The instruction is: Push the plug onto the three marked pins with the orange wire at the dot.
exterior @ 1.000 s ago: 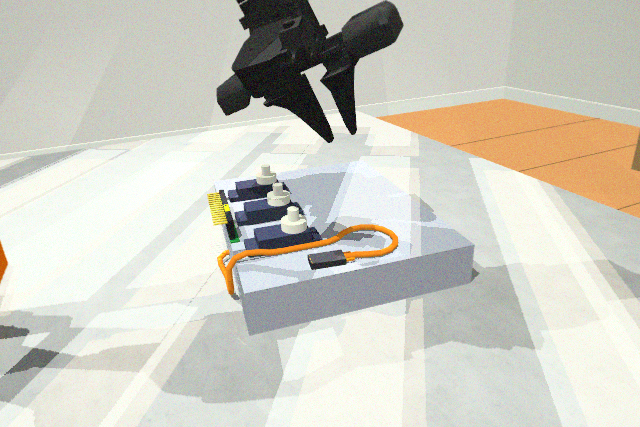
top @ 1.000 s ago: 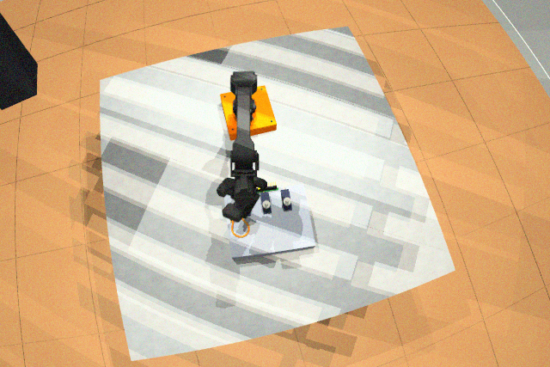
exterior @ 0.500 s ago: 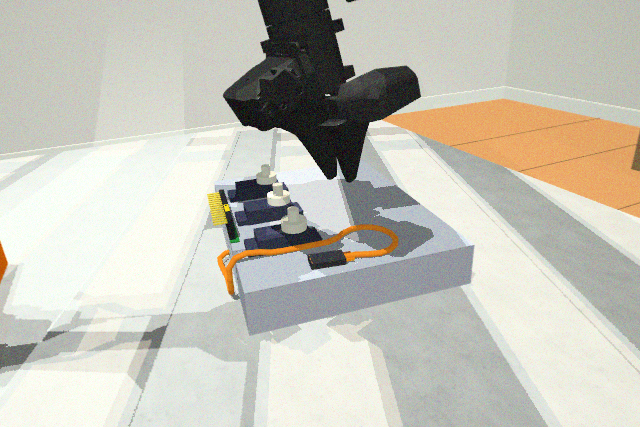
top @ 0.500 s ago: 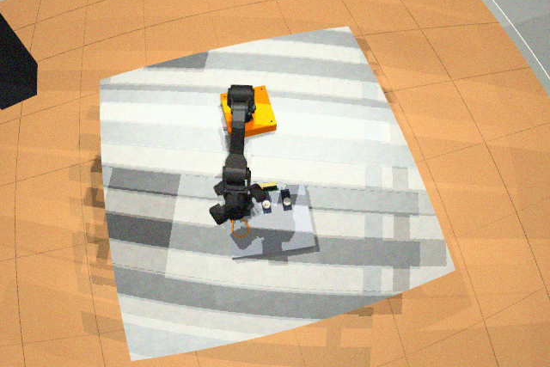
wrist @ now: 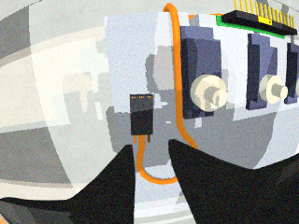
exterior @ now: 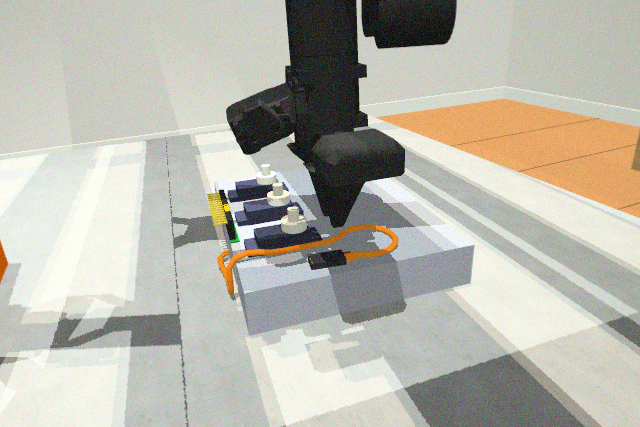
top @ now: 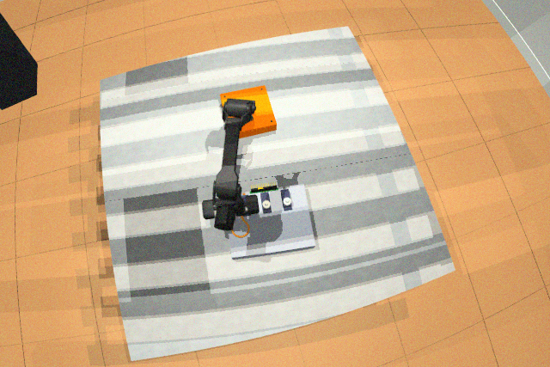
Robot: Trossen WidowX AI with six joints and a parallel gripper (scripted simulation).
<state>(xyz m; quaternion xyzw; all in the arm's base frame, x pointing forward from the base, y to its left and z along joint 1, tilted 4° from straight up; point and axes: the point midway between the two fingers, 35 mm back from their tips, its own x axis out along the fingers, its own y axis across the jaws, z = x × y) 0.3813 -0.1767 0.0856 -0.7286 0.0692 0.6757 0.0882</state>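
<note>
Right now the yellow band is 13 cm to the left of my gripper tip, 7 cm behind it and 2 cm below it. The rest, counted from my gripper tip: printed holder: 11 cm to the left, 9 cm ahead, 7 cm below.
</note>
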